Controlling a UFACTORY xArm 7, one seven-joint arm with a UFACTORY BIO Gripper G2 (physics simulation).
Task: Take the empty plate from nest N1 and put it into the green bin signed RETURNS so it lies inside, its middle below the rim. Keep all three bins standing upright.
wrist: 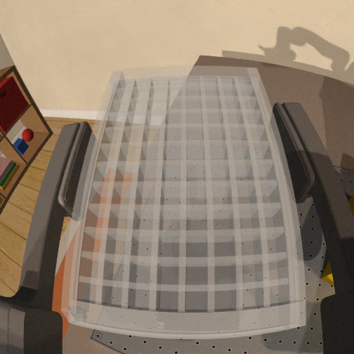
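Observation:
A clear plate with a grid of many square wells (182, 200) fills the middle of the wrist view. My gripper (186, 162) is shut on it, with one dark finger pad at its left side and one at its right side. The plate is see-through, and the perforated surface and an orange shape show through it. The green RETURNS bin and nest N1 do not show in this view.
An orange object (59, 285) stands at the lower left, partly behind the plate. Yellow parts (328, 274) show at the right edge behind the right finger. A grey perforated board (230, 345) lies below. A wooden shelf (39, 123) stands at the far left.

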